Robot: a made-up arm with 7 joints. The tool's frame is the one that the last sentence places.
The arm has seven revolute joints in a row. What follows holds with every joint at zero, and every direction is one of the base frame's. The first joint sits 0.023 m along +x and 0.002 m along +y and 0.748 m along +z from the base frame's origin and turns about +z. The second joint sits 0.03 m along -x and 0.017 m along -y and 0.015 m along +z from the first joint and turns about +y. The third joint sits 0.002 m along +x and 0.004 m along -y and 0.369 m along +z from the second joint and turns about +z. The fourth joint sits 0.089 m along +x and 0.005 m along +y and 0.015 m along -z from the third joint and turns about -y. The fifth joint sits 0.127 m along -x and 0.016 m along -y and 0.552 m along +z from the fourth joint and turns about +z. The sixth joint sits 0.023 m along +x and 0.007 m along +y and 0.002 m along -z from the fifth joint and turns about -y. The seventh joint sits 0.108 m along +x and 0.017 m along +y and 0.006 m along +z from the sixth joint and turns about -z. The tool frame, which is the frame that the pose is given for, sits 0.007 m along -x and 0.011 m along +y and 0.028 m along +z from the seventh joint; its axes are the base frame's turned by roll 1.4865, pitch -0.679 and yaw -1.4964 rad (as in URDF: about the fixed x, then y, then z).
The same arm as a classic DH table. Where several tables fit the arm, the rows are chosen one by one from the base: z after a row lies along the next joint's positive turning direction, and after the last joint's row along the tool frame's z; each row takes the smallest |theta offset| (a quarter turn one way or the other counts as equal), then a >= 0, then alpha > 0; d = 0 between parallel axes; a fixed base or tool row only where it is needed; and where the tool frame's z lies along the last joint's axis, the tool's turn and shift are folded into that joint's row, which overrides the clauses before.
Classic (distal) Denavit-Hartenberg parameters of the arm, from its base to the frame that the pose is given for. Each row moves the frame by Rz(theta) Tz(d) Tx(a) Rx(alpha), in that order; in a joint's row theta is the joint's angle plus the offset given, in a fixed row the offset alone. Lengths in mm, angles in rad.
base (fixed): d 0.0; theta offset 0.0867; a 23.1; alpha 0.0000
joint 1: d 763.0; theta offset -0.0867; a -30.0; alpha -1.5708
joint 2: d -21.0; theta offset 0.0000; a 2.0; alpha 1.5708
joint 3: d 354.0; theta offset 0.0000; a 89.0; alpha 1.5708
joint 4: d 11.0; theta offset 0.0000; a -127.0; alpha -1.5708
joint 5: d 550.0; theta offset 0.0000; a 23.0; alpha 1.5708
joint 6: d -24.0; theta offset 0.0000; a 108.0; alpha 1.5708
joint 7: d -33.6; theta offset 1.5494; a -11.1; alpha -1.6364
tool (fixed): d 6.8; theta offset 0.6807; a 0.0; alpha 0.0000

